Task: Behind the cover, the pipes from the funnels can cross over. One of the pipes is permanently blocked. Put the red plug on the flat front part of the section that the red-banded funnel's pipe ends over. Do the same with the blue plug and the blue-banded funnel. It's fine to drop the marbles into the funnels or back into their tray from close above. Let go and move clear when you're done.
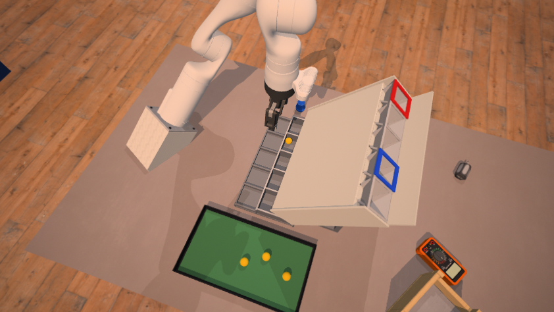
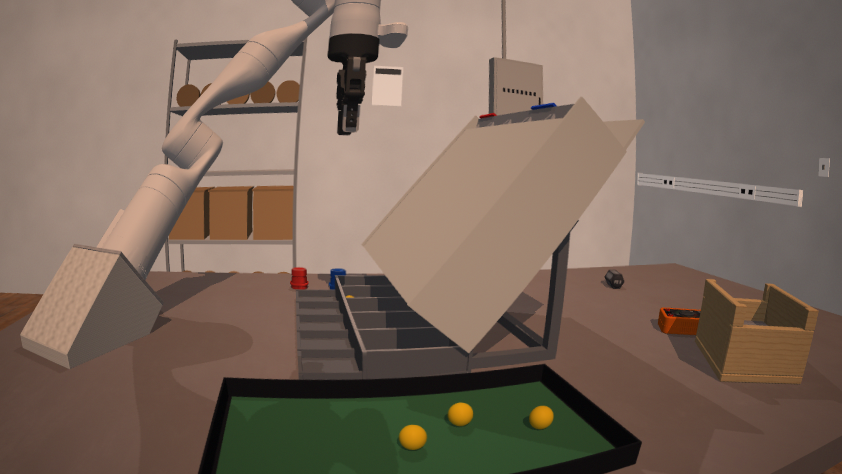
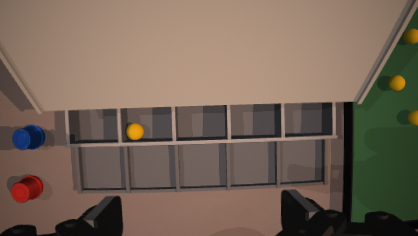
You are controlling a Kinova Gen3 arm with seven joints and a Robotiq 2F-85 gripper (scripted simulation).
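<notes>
The green marble tray lies 32 cm to the right of my hand, 29 cm below it and 10 cm ahead of it. From my hand the other things lie so: wooden box 60 cm ahead, 25 cm below, 17 cm to the right; then beige cover 15 cm ahead, 9 cm below, 3 cm to the left; then orange multimeter 60 cm ahead, 28 cm below, 1 cm to the right.
</notes>
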